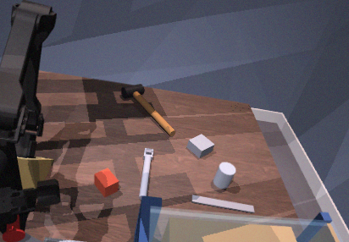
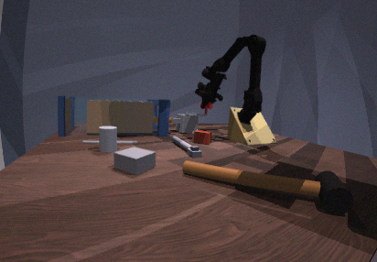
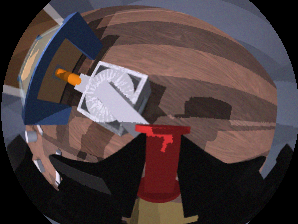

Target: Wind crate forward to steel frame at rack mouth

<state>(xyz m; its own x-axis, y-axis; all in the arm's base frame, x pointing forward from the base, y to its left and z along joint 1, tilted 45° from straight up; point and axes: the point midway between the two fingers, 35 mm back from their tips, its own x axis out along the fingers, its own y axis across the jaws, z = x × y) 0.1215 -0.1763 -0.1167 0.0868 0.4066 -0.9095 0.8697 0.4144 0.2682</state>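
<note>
The winch handle is 3 cm below my gripper tip, 3 cm ahead of it and 1 cm to the left of it. From my gripper tip the other things lie so: flat grey bar: 47 cm ahead, 30 cm to the left, 13 cm below; then grey winch: 10 cm below, 8 cm ahead, 1 cm to the right; then red grip: 2 cm to the left, 1 cm behind.
</note>
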